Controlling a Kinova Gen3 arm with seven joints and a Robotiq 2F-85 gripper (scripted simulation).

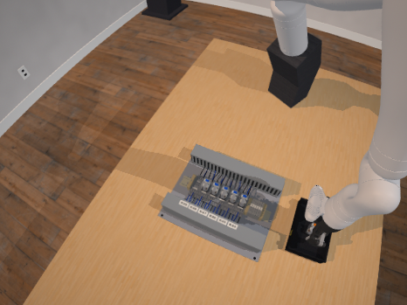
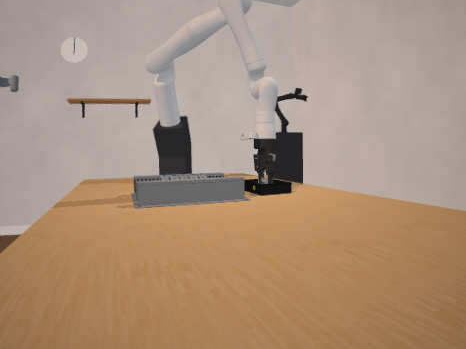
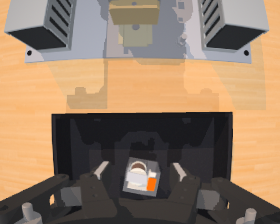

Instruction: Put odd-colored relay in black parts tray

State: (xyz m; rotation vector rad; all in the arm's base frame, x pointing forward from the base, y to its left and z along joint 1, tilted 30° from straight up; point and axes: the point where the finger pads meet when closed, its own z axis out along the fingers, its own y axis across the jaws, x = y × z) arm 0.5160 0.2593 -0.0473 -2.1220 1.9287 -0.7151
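My hand is 10 mm above the relay. Round my hand: black parts tray: 20 mm below.
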